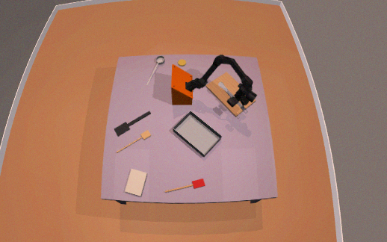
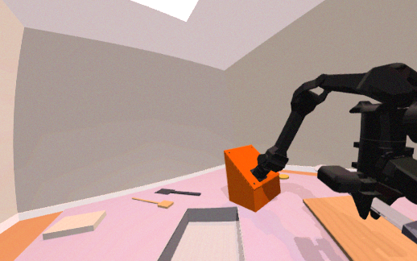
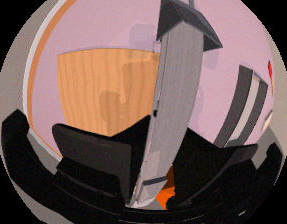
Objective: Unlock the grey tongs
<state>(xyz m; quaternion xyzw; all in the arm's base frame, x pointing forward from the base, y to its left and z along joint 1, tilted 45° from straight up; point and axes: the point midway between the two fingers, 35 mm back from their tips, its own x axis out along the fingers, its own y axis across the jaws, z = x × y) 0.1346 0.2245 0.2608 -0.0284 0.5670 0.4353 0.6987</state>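
Now: the wooden board 16 cm behind my gripper tip, 11 cm below it and 1 cm to the left of it. The rest, counted from my gripper tip: red spatula: 59 cm ahead, 35 cm to the right, 11 cm below; roasting tin: 28 cm to the right, 20 cm ahead, 9 cm below; yellow disc: 48 cm behind, 38 cm to the right, 11 cm below.
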